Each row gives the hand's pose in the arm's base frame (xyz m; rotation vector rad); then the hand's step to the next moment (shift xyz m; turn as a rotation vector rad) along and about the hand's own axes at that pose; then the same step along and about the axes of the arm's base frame.
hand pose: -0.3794 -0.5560 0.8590 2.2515 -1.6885 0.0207
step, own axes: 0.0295 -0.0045 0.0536 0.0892 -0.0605 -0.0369
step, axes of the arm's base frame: 0.0033 -0.0406 -0.0458 0.0901 -0.0584 0.0381
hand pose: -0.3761 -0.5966 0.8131 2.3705 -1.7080 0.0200
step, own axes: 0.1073 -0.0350 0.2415 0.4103 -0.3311 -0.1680
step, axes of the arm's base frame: 0.0396 -0.1345 -0.2267 0.4636 -0.2533 0.1648
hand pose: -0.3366 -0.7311 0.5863 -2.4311 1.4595 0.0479
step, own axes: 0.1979 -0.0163 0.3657 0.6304 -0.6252 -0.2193
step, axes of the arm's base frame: 0.1558 -0.0619 -0.3809 0.8181 -0.3277 0.2442
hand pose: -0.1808 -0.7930 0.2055 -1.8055 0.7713 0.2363
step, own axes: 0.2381 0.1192 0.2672 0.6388 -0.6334 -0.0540
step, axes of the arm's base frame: 0.1655 0.1274 -0.3141 0.8636 -0.1801 0.1841
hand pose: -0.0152 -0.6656 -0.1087 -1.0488 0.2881 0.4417
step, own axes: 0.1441 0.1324 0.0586 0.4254 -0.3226 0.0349
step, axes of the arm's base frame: 0.0637 0.1383 -0.1362 0.5288 -0.0155 0.0800
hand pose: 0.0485 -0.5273 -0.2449 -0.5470 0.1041 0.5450
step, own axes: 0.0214 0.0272 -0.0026 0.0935 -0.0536 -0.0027
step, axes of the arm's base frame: 0.0043 0.0281 -0.0199 0.1077 0.0036 0.0007
